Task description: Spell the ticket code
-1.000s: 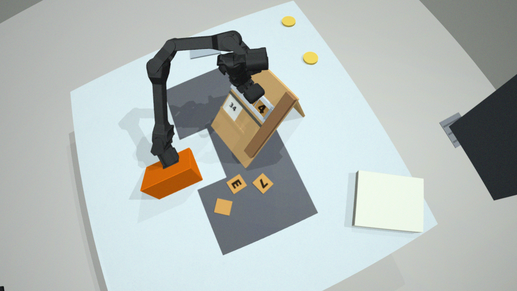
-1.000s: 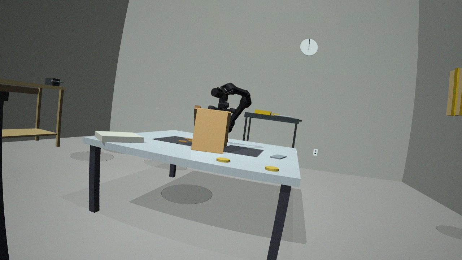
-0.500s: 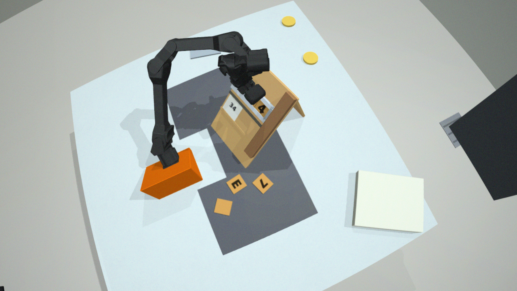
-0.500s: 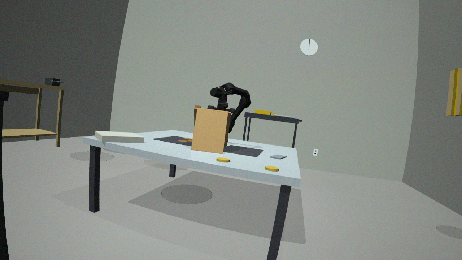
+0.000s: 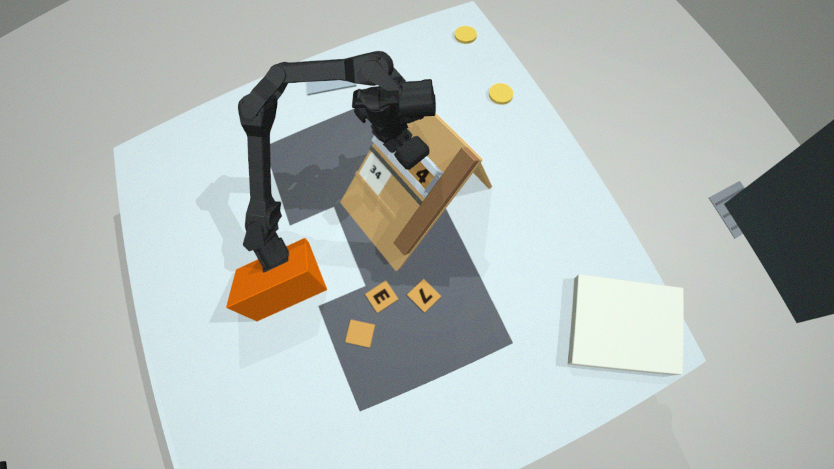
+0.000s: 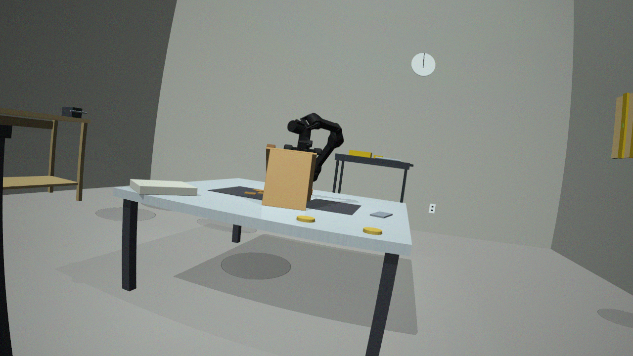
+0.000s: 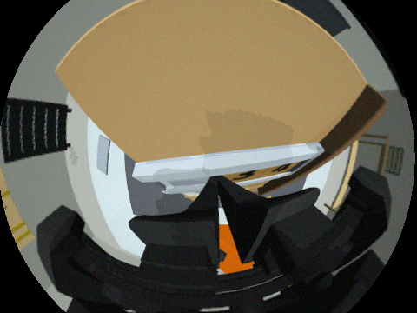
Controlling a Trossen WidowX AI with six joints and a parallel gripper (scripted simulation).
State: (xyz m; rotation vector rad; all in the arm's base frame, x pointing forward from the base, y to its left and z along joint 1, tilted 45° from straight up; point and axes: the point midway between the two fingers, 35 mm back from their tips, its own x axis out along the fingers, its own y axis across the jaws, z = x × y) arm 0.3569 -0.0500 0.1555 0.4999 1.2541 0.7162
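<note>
Now: the tile marked 3 3 cm to the right of my gripper tip and 1 cm ahead of it. From my gripper tip the other things lie so: white ticket: 7 cm below, 6 cm behind, 1 cm to the left; tile marked 4: 9 cm to the right, 2 cm ahead; blank tile: 30 cm to the right, 26 cm behind, 18 cm below.
</note>
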